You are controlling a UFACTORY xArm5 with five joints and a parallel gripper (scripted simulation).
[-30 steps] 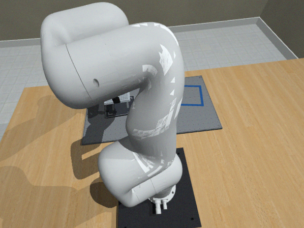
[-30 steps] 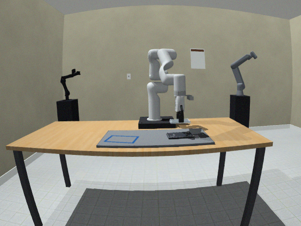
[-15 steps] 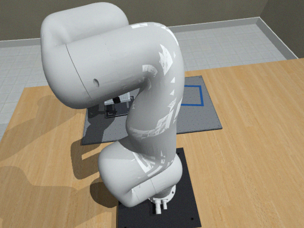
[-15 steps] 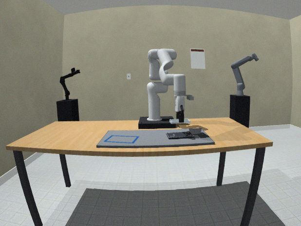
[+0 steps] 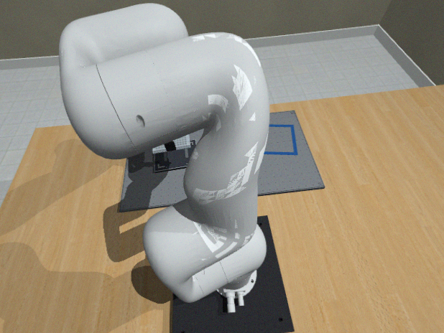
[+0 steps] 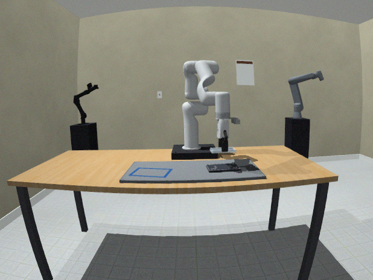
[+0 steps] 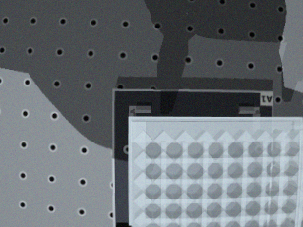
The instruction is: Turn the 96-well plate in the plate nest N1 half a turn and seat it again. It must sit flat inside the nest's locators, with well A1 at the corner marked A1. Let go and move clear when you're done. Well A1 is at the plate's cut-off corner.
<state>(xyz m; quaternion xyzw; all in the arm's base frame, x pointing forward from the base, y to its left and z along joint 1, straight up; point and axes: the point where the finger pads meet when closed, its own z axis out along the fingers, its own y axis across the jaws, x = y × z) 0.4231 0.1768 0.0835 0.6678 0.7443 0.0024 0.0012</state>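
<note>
The plate nest is 100 mm below my hand. Also, from my hand: white 96-well plate (10 mm below); then A1 label (100 mm below, 80 mm to the left, 50 mm ahead).
</note>
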